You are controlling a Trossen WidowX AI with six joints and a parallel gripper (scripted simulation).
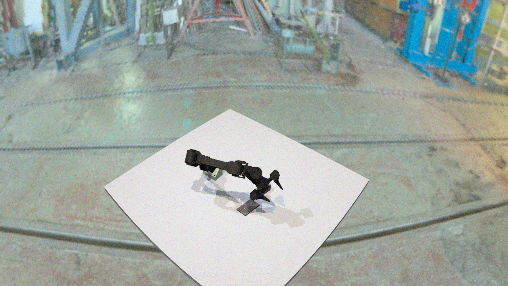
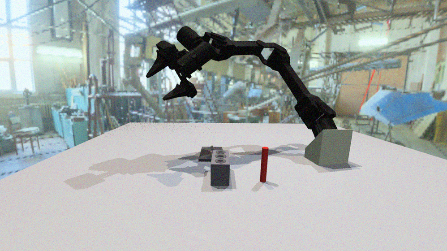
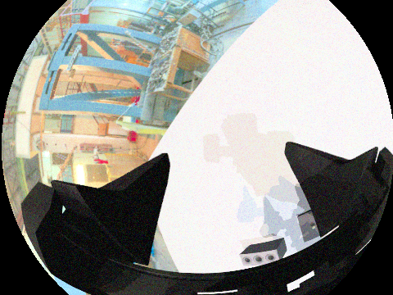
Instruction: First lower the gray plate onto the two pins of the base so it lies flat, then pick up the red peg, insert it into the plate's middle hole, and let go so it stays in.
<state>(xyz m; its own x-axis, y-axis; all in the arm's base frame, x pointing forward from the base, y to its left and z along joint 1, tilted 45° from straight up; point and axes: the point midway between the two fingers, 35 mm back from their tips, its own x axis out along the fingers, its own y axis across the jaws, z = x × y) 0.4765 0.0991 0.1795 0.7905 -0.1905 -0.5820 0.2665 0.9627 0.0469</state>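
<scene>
Right now the gray plate is 18 cm behind my gripper tip, 16 cm below it and 14 cm to the left of it. Round my gripper tip: red peg 28 cm behind, 17 cm to the left, 16 cm below; then dark base 19 cm below, 16 cm behind, 2 cm to the right.
</scene>
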